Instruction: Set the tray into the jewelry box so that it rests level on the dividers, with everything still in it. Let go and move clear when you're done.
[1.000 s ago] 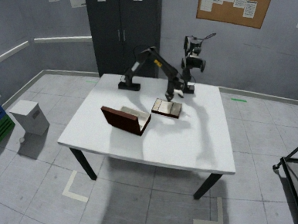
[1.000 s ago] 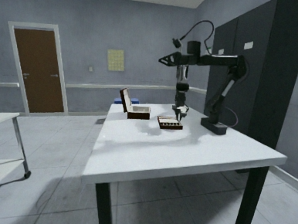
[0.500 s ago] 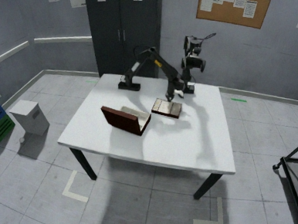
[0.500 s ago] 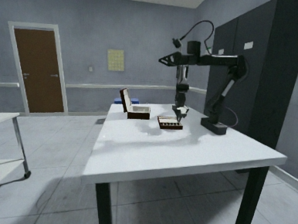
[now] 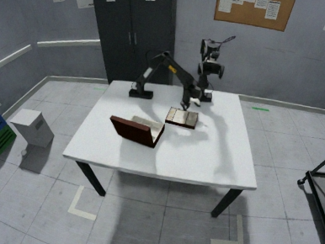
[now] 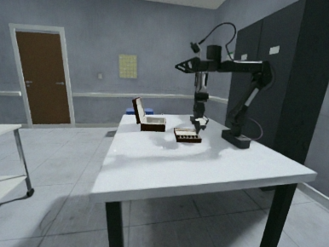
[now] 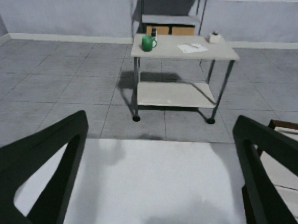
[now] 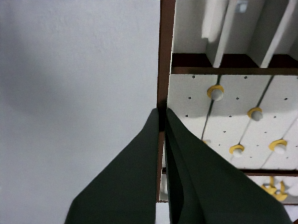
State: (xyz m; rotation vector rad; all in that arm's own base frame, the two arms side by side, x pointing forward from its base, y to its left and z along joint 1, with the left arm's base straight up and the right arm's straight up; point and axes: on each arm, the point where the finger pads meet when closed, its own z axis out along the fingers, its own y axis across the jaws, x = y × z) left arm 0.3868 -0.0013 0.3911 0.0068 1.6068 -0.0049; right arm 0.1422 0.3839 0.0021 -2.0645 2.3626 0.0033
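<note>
My right hand is 250 mm short of the jewelry box, 290 mm to the left of it and 80 mm below it. From my right hand the other things lie so: tray: 70 mm ahead, 20 mm to the right, 20 mm below; thin yellow ring: 130 mm ahead, 480 mm to the right, 30 mm below.
</note>
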